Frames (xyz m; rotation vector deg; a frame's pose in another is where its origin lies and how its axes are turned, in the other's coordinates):
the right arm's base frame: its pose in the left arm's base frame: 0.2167 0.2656 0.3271 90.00 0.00 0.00
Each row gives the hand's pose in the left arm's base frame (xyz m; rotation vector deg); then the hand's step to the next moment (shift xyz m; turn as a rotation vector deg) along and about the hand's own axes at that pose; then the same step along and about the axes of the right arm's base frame.
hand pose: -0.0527 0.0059 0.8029 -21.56 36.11 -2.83
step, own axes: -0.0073 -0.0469 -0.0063 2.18 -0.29 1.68
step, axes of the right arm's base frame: -0.0064 0.0163 0.0446 2.76 0.12 0.06
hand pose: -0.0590 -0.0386 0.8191 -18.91 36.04 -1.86
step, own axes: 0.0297 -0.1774 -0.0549 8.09 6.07 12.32
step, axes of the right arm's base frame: 0.0044 -0.0031 0.1880 13.30 2.81 -8.32
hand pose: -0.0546 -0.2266 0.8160 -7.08 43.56 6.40
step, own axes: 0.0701 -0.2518 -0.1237 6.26 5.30 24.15
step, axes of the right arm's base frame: 0.0030 -0.1195 0.2633 20.14 12.63 -9.25
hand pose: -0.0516 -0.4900 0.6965 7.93 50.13 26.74
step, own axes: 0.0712 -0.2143 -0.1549 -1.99 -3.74 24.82
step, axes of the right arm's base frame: -0.0074 -0.2145 0.1701 19.17 16.14 2.46
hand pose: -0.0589 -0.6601 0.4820 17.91 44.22 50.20
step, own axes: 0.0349 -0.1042 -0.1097 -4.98 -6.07 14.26
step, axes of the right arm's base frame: -0.0054 -0.1490 0.0432 11.73 8.98 6.84
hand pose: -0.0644 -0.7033 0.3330 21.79 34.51 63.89
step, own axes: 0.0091 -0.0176 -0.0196 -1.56 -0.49 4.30
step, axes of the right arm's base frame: 0.0032 -0.0277 -0.0011 2.56 3.48 1.58
